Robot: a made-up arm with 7 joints. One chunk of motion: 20 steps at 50 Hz.
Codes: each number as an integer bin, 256 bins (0 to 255) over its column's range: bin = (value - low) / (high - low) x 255, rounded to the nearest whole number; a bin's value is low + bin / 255 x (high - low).
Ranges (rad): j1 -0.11..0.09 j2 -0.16..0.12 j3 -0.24..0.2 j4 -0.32..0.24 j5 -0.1..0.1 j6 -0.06..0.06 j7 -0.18..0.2
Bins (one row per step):
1: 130 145 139 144 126 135 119
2: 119 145 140 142 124 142 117
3: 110 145 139 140 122 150 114
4: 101 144 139 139 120 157 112
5: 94 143 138 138 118 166 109
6: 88 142 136 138 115 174 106
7: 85 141 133 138 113 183 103
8: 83 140 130 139 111 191 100
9: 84 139 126 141 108 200 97
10: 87 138 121 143 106 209 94
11: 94 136 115 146 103 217 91
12: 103 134 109 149 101 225 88
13: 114 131 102 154 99 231 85
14: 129 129 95 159 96 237 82
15: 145 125 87 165 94 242 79
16: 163 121 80 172 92 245 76
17: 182 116 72 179 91 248 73
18: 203 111 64 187 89 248 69
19: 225 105 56 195 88 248 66
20: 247 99 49 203 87 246 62
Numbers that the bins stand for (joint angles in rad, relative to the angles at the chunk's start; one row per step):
1: -0.0080 -0.0008 -0.0002 -0.0038 -0.0012 0.0035 -0.0027
2: -0.0167 -0.0008 0.0016 -0.0082 -0.0027 0.0068 -0.0056
3: -0.0237 -0.0008 -0.0002 -0.0125 -0.0043 0.0106 -0.0101
4: -0.0308 -0.0019 -0.0002 -0.0147 -0.0059 0.0139 -0.0131
5: -0.0363 -0.0030 -0.0019 -0.0169 -0.0075 0.0181 -0.0176
6: -0.0410 -0.0041 -0.0053 -0.0169 -0.0098 0.0219 -0.0220
7: -0.0433 -0.0052 -0.0105 -0.0169 -0.0114 0.0261 -0.0265
8: -0.0449 -0.0063 -0.0157 -0.0147 -0.0129 0.0299 -0.0310
9: -0.0441 -0.0074 -0.0226 -0.0104 -0.0153 0.0341 -0.0355
10: -0.0418 -0.0085 -0.0312 -0.0060 -0.0169 0.0384 -0.0399
11: -0.0363 -0.0107 -0.0416 0.0006 -0.0192 0.0421 -0.0444
12: -0.0292 -0.0129 -0.0519 0.0072 -0.0208 0.0459 -0.0489
13: -0.0206 -0.0162 -0.0640 0.0182 -0.0224 0.0487 -0.0533
14: -0.0088 -0.0184 -0.0761 0.0292 -0.0247 0.0515 -0.0578
15: 0.0037 -0.0227 -0.0899 0.0424 -0.0263 0.0539 -0.0623
16: 0.0178 -0.0271 -0.1020 0.0577 -0.0278 0.0553 -0.0667
17: 0.0327 -0.0326 -0.1158 0.0731 -0.0286 0.0567 -0.0712
18: 0.0492 -0.0381 -0.1296 0.0907 -0.0302 0.0567 -0.0772
19: 0.0665 -0.0447 -0.1434 0.1082 -0.0310 0.0567 -0.0816
20: 0.0837 -0.0513 -0.1555 0.1258 -0.0318 0.0558 -0.0876

